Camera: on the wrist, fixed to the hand. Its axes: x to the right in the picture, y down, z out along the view.
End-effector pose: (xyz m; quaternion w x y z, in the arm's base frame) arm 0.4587 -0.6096 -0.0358 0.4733 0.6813 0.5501 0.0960
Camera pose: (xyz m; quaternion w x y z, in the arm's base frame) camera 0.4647 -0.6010 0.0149 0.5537 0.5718 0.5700 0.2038
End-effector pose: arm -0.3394 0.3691 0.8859 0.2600 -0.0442 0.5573 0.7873
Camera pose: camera -0.3561 0.3300 0.9155 0.2454 -0.1419 0.4311 0.8566
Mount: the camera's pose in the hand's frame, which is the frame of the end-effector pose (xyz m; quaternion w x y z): -0.0103 0.0425 -0.0278 0.9848 -0.1640 0.0492 -0.0305
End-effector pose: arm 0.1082 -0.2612 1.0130 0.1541 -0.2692 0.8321 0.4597
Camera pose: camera 0.0912 -0.2632 1.0619 0.0807 -0.3384 0.7434 0.5712
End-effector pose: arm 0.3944 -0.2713 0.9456 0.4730 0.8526 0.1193 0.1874
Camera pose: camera 0.3742 -0.2763 0.9931 0.6055 0.7492 0.1360 0.2316
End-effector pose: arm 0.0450 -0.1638 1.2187 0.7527 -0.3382 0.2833 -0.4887
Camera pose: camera 0.0434 -0.1482 1.1693 0.6569 -0.4411 0.3858 -0.4744
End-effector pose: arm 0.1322 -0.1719 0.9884 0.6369 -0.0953 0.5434 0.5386
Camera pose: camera 0.0840 -0.1805 1.0054 0.6012 -0.2414 0.4752 0.5954
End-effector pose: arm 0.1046 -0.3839 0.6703 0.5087 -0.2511 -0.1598 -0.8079
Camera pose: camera 0.1399 -0.4089 0.6417 0.4430 -0.2861 -0.0075 -0.8496
